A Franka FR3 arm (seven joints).
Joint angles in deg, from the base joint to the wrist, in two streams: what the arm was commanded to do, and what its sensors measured. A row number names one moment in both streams.
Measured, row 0:
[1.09 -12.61 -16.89 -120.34 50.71 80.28 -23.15]
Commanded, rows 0 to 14:
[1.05 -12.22 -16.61 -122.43 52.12 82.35 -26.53]
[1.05 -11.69 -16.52 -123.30 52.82 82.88 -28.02]
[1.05 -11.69 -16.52 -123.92 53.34 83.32 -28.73]
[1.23 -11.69 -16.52 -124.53 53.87 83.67 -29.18]
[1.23 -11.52 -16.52 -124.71 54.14 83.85 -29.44]
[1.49 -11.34 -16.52 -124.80 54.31 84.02 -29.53]
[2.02 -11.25 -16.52 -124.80 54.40 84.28 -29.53]
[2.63 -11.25 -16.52 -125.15 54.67 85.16 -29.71]
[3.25 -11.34 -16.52 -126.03 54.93 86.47 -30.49]
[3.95 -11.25 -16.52 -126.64 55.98 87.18 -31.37]
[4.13 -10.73 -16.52 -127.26 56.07 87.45 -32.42]
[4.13 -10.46 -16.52 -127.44 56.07 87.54 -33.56]
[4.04 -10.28 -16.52 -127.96 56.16 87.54 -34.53]
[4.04 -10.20 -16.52 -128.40 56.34 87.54 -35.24]
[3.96 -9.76 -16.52 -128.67 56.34 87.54 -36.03]
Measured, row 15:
[3.82 -10.05 -16.42 -126.77 54.67 86.34 -32.90]
